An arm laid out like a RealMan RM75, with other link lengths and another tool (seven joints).
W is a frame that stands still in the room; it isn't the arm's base.
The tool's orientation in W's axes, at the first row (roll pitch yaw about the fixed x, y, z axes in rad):
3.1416 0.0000 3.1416
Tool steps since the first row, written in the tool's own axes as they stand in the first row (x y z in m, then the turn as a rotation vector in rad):
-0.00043 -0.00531 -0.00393 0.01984 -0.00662 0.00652
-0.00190 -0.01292 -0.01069 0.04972 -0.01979 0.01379
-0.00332 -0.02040 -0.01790 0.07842 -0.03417 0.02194
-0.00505 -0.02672 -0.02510 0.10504 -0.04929 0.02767
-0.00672 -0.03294 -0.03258 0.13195 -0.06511 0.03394
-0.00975 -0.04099 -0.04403 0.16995 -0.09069 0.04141
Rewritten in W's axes. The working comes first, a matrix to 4 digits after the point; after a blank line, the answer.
The tool's axes in the first row as the columns of a matrix, in W's axes (used below as rounded here):
-1.0000 0.0000 0.0000
0.0000 1.0000 0.0000
0.0000 0.0000 -1.0000

0.00043 -0.00531 0.00393 -0.01984 -0.00662 -0.00652
0.00190 -0.01292 0.01069 -0.04972 -0.01979 -0.01379
0.00332 -0.02040 0.01790 -0.07842 -0.03417 -0.02194
0.00505 -0.02672 0.02510 -0.10504 -0.04929 -0.02767
0.00672 -0.03294 0.03258 -0.13195 -0.06511 -0.03394
0.00975 -0.04099 0.04403 -0.16995 -0.09069 -0.04141

